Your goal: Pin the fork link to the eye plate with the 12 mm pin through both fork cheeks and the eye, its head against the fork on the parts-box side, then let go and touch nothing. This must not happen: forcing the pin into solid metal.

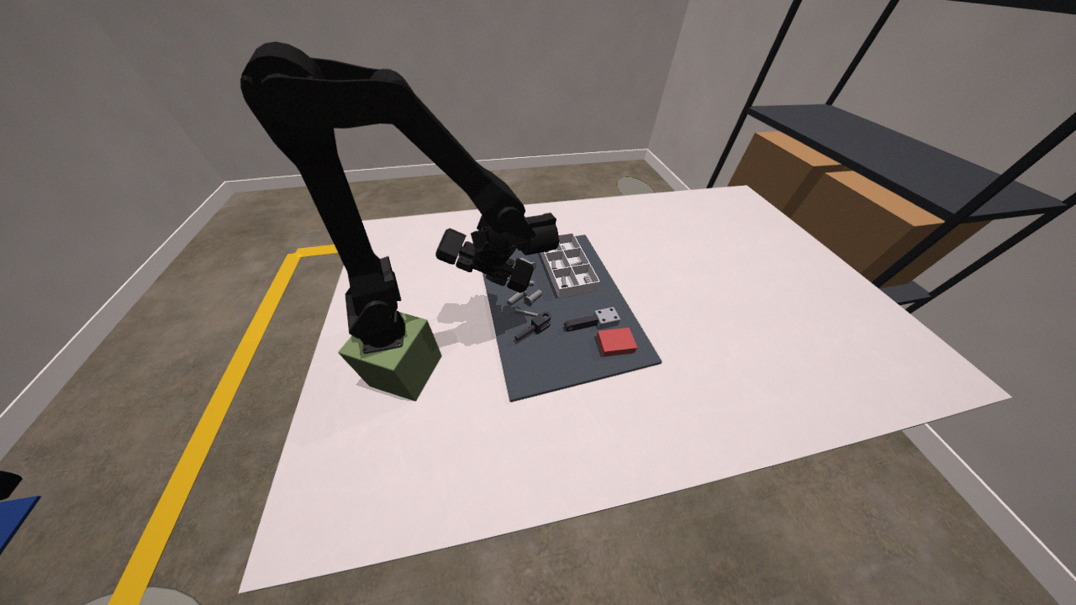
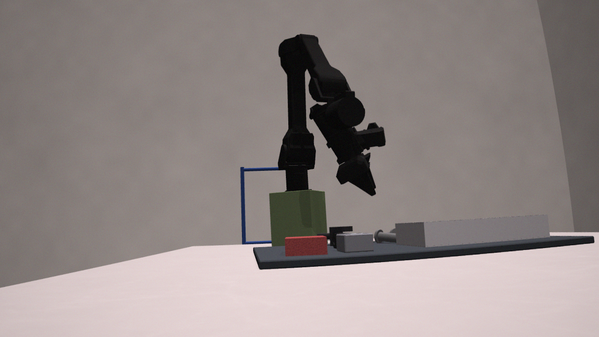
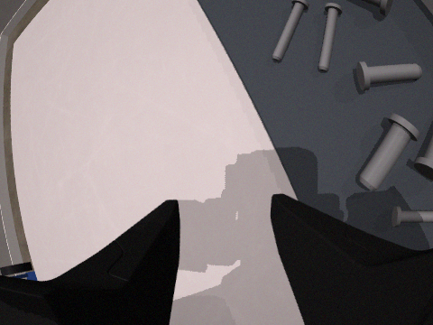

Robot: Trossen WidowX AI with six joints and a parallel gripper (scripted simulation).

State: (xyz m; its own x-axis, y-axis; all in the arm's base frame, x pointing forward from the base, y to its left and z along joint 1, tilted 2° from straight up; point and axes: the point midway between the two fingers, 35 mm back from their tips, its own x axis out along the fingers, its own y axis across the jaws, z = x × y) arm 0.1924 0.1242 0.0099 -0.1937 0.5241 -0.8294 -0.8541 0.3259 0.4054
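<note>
The fork link is 100 mm ahead of my hand, 90 mm to the right of it and 120 mm below it. The rest, counted from my hand: parts box (230 mm ahead, 90 mm to the left, 120 mm below); dark mat (170 mm ahead, 10 mm to the right, 140 mm below); eye plate (190 mm ahead, 110 mm to the right, 120 mm below).
</note>
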